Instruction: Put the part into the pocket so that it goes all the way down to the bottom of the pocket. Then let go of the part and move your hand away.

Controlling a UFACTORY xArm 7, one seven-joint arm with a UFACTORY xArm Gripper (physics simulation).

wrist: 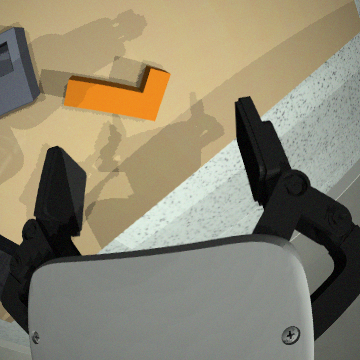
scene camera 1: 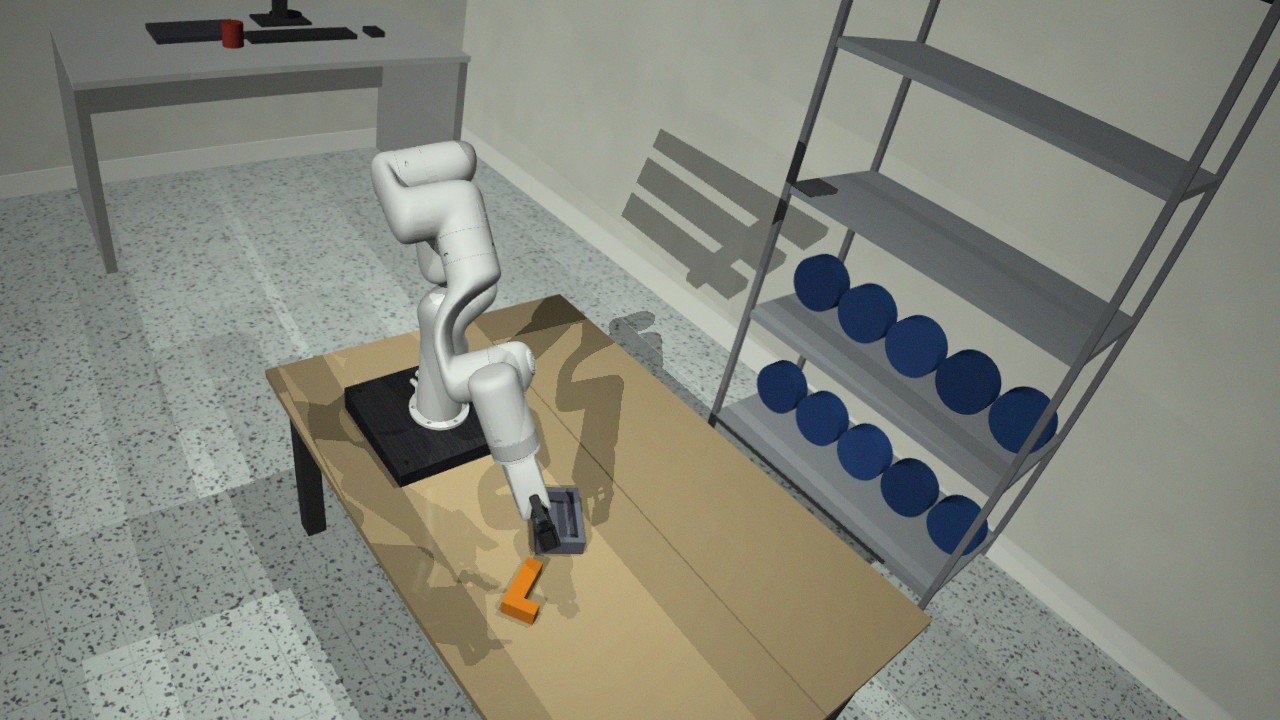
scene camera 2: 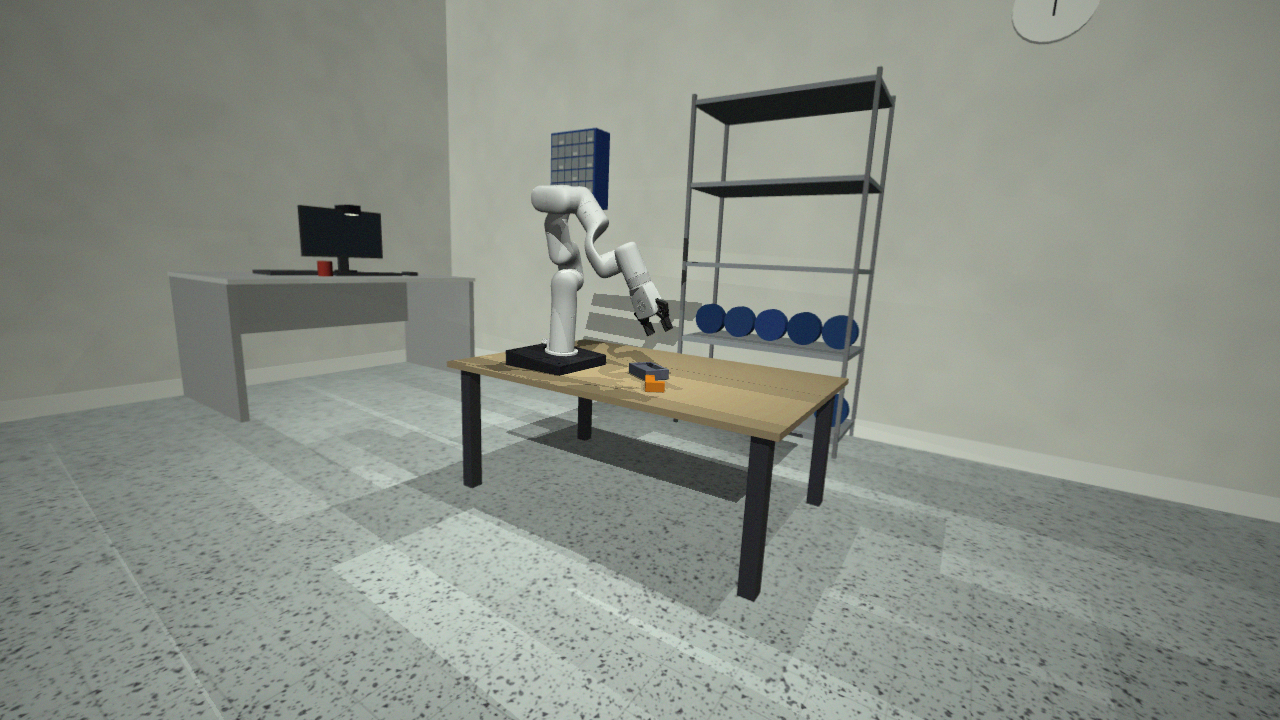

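Where they show: gripper, fingertip midpoint: (wrist: 147, 138) (scene camera 1: 544, 531) (scene camera 2: 660, 332); arm's base at its link origin: (scene camera 1: 439, 408) (scene camera 2: 561, 352).
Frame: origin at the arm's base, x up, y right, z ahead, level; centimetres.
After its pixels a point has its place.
The orange L-shaped part (scene camera 1: 517, 595) {x -1.7, y 18.7, z 44.6 cm} (scene camera 2: 655, 385) {x -2.6, y 20.4, z 46.7 cm} (wrist: 112, 100) {x -1.7, y 16.0, z 43.0 cm} lies flat on the wooden table (scene camera 1: 716, 555) {x -4.7, y -18.7, z 61.7 cm} (scene camera 2: 751, 394) {x -4.7, y 6.6, z 74.2 cm} (wrist: 200, 40) {x -4.7, y 20.4, z 55.4 cm}, near its front-left edge in the scene camera 1 view. The grey block with the pocket (scene camera 1: 578, 519) {x -1.1, y -1.8, z 39.5 cm} (scene camera 2: 646, 369) {x -1.1, y 6.1, z 37.7 cm} (wrist: 20, 80) {x -1.1, y 5.6, z 39.7 cm} sits close by, apart from the part; the wrist view shows one end of it. My gripper (scene camera 1: 546, 535) {x 13.5, y 15.6, z 45.5 cm} (scene camera 2: 658, 330) {x 13.5, y 15.6, z 45.5 cm} (wrist: 147, 138) {x 13.5, y 15.6, z 45.5 cm} is open and empty, tilted, above the table. In the scene camera 1 view it covers one side of the block. In the wrist view the part shows beyond the fingertips, nearer the left finger.
The arm stands on a black base (scene camera 1: 384, 429) {x -0.3, y 12.7, z -1.7 cm} (scene camera 2: 554, 360) {x -0.8, y 12.2, z 4.6 cm} at the table's far end. A metal shelf rack (scene camera 1: 1002, 98) (scene camera 2: 796, 102) with blue round things stands beside the table. A grey desk with a red cup (scene camera 1: 232, 34) (scene camera 2: 324, 267) stands farther back.
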